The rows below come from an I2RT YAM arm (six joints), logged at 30 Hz.
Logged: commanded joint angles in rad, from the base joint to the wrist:
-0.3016 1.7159 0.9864 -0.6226 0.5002 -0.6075
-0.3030 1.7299 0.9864 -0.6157 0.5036 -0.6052
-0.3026 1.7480 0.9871 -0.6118 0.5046 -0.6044
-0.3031 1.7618 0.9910 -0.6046 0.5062 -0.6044
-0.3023 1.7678 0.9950 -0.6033 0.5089 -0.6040
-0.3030 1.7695 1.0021 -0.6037 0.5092 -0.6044
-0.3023 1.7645 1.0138 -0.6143 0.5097 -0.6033
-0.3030 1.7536 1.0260 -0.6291 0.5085 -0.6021
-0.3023 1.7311 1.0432 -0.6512 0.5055 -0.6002
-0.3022 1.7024 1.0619 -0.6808 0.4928 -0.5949
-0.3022 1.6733 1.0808 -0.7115 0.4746 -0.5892
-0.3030 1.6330 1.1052 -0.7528 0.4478 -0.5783
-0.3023 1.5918 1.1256 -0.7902 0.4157 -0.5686
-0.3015 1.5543 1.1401 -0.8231 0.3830 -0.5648
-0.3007 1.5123 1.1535 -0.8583 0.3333 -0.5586
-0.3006 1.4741 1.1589 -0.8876 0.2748 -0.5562
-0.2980 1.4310 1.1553 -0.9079 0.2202 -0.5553
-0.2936 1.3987 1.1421 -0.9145 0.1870 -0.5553
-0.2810 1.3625 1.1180 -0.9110 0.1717 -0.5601
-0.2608 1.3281 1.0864 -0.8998 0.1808 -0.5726
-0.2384 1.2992 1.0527 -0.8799 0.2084 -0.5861
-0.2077 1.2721 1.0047 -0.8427 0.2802 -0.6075
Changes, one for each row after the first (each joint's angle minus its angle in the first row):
-0.0014 0.0140 0.0000 0.0069 0.0034 0.0023
-0.0010 0.0321 0.0007 0.0108 0.0044 0.0031
-0.0015 0.0459 0.0046 0.0180 0.0060 0.0031
-0.0007 0.0519 0.0086 0.0193 0.0087 0.0035
-0.0014 0.0536 0.0157 0.0189 0.0090 0.0031
-0.0007 0.0486 0.0274 0.0083 0.0095 0.0042
-0.0014 0.0377 0.0396 -0.0065 0.0083 0.0054
-0.0007 0.0152 0.0568 -0.0286 0.0053 0.0073
-0.0006 -0.0135 0.0755 -0.0582 -0.0074 0.0126
-0.0006 -0.0426 0.0944 -0.0889 -0.0256 0.0183
-0.0014 -0.0829 0.1188 -0.1302 -0.0524 0.0292
-0.0007 -0.1241 0.1392 -0.1676 -0.0845 0.0389
0.0001 -0.1616 0.1537 -0.2005 -0.1172 0.0427
0.0009 -0.2036 0.1671 -0.2357 -0.1669 0.0489
0.0010 -0.2418 0.1725 -0.2650 -0.2254 0.0513
0.0036 -0.2849 0.1689 -0.2853 -0.2800 0.0522
0.0080 -0.3172 0.1557 -0.2919 -0.3132 0.0522
0.0206 -0.3534 0.1316 -0.2884 -0.3285 0.0474
0.0408 -0.3878 0.1000 -0.2772 -0.3194 0.0349
0.0632 -0.4167 0.0663 -0.2573 -0.2918 0.0214
0.0939 -0.4438 0.0183 -0.2201 -0.2200 0.0000

